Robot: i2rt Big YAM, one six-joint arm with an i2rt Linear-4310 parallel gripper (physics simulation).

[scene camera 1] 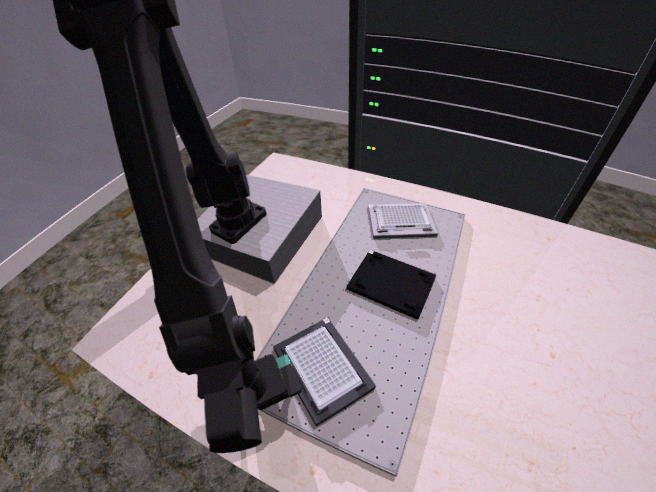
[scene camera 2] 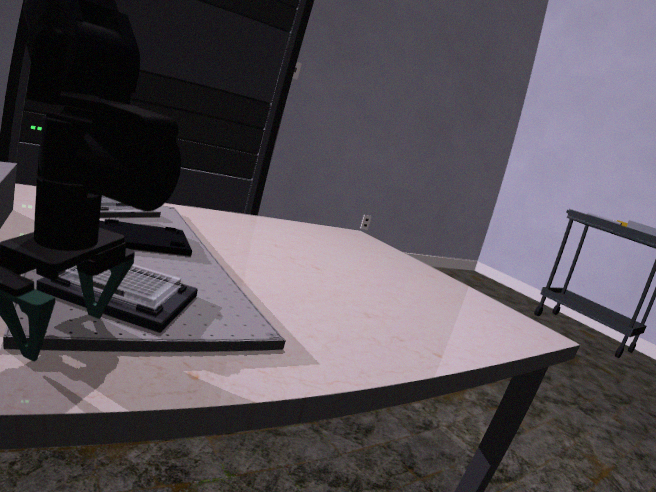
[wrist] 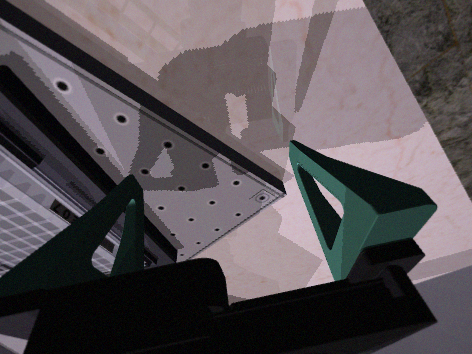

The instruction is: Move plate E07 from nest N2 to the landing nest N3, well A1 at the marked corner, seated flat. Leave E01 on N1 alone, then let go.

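Observation:
Plate E07, a clear grid-welled plate, lies in the dark near nest N2; its label partly shows in the wrist view. The black landing nest N3 is empty, with a white marked corner. Plate E01 sits on the light far nest N1. My gripper is open and empty, low at the near, arm-side end of E07. One green finger is beside the plate, the other out past the board's edge. In scene camera 1 the fingertips are mostly hidden.
The nests stand on a perforated board on a pale table. The arm's base stands on a grey block. A dark server rack is behind, and a cart stands off the table.

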